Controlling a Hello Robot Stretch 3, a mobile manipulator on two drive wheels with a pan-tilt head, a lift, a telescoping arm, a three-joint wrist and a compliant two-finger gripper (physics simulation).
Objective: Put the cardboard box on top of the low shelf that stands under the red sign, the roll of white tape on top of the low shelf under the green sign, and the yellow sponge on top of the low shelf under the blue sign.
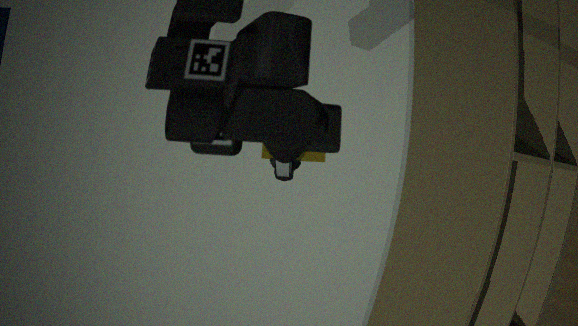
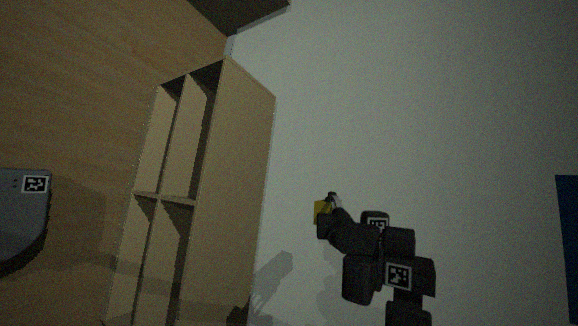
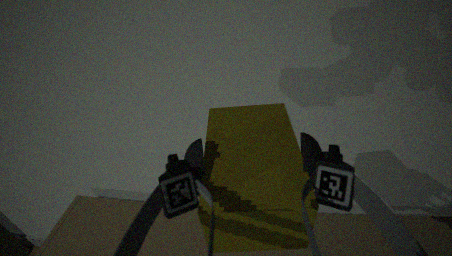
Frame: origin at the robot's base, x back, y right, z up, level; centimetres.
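Where they show: gripper, fingertip midpoint: (image 2: pixel 330 211) (image 3: pixel 251 155).
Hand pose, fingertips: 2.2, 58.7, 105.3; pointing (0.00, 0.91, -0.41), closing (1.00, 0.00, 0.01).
Observation:
Each offset is from my fingertips to the centre of the thing, as dx, dy, dz. "spot": to the spot under its first point. Level surfaces: height alone.
My gripper (image 1: pixel 284 167) (image 2: pixel 332 199) (image 3: pixel 251 155) is shut on the yellow sponge @(+0.0, -0.9, -0.4) (image 1: pixel 314 156) (image 2: pixel 320 209) (image 3: pixel 250 135), with one finger on each side of it. The sponge is held in the air in front of the pale wall, above the level of the low shelf. The low shelf @(dz -44.2) (image 1: pixel 455 150) (image 2: pixel 232 150) (image 3: pixel 115 220) stands along the wall, and its bare tan top shows. Part of a blue sign @(spot: +21.1, +27.6, +60.3) (image 1: pixel 3 30) (image 2: pixel 567 250) shows on the wall higher up. The cardboard box, the white tape and the red and green signs do not show.
The robot's base (image 2: pixel 22 220) stands on the wooden floor @(dz -105.2) (image 2: pixel 90 125), apart from the shelf's open front. A dark brown piece @(spot: -121.6, +32.2, -80.0) (image 2: pixel 240 15) juts in beyond the shelf's far end. The arm's shadow (image 1: pixel 380 25) (image 2: pixel 275 272) falls on the wall.

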